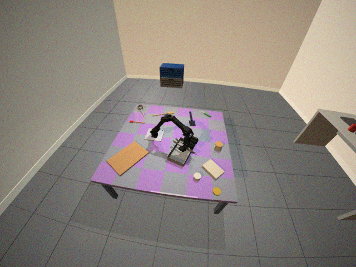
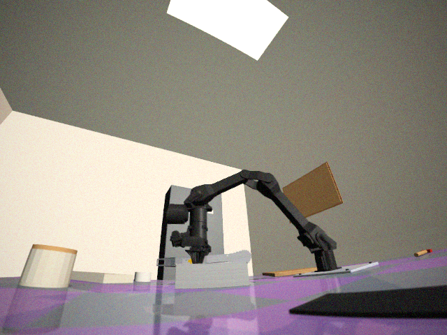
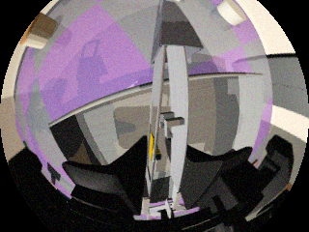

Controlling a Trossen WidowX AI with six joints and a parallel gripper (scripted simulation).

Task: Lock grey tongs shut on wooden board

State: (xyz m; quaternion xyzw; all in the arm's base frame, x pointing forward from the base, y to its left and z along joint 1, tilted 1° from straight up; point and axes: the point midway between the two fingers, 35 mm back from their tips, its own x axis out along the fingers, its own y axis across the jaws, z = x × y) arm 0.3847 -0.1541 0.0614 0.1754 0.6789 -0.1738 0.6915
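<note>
My gripper tip is 4 cm past the roasting tin and 2 cm to the left of it. Round my gripper tip: black spatula: 56 cm to the left, 3 cm below; then white cylinder: 28 cm to the right, 14 cm ahead, 1 cm below; then cream block: 29 cm ahead, 17 cm to the right, 2 cm below.
</note>
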